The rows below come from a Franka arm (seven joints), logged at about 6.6 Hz.
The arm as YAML. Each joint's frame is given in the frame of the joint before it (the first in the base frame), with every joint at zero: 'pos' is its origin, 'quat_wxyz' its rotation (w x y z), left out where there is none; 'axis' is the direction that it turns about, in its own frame. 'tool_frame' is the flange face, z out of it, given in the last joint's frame.
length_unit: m
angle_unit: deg
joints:
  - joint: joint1
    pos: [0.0, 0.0, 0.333]
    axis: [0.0, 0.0, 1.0]
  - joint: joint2
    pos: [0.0, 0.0, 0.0]
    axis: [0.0, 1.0, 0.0]
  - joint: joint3
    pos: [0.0, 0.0, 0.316]
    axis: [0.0, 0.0, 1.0]
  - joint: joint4
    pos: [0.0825, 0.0, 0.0]
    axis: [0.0, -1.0, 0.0]
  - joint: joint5
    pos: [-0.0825, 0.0, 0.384]
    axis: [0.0, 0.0, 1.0]
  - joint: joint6
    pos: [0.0, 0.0, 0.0]
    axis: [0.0, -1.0, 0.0]
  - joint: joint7
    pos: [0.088, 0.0, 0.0]
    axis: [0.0, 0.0, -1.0]
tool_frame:
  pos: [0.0, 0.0, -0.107]
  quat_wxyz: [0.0, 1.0, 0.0, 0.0]
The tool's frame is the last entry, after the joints.
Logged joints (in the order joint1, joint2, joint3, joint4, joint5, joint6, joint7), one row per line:
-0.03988, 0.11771, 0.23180, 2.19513, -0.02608, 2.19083, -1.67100
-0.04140, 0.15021, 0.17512, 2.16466, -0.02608, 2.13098, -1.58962
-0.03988, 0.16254, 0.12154, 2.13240, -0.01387, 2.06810, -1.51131
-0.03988, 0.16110, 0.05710, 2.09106, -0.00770, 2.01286, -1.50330
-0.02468, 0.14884, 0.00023, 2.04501, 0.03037, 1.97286, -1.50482
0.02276, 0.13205, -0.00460, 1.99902, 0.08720, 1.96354, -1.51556
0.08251, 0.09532, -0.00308, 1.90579, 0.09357, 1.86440, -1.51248
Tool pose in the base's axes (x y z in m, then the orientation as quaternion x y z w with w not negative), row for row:
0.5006, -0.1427, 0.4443, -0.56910, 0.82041, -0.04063, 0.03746
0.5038, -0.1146, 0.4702, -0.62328, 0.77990, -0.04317, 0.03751
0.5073, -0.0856, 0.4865, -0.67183, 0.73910, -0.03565, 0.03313
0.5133, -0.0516, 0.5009, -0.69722, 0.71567, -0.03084, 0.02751
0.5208, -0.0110, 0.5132, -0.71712, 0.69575, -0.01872, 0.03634
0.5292, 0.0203, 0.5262, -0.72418, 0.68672, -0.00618, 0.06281
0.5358, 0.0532, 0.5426, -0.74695, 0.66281, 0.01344, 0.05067
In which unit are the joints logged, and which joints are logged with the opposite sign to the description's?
The joints are logged in radians. Opposite sign: joint2, joint3, joint4, joint7.
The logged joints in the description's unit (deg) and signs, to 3 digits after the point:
-2.285, -6.744, -13.281, -125.772, -1.494, 125.525, 95.741
-2.372, -8.606, -10.034, -124.026, -1.494, 122.096, 91.079
-2.285, -9.313, -6.964, -122.178, -0.795, 118.493, 86.592
-2.285, -9.230, -3.272, -119.809, -0.441, 115.328, 86.133
-1.414, -8.528, -0.013, -117.170, 1.740, 113.037, 86.220
1.304, -7.566, 0.264, -114.535, 4.996, 112.503, 86.835
4.727, -5.461, 0.176, -109.194, 5.361, 106.822, 86.659

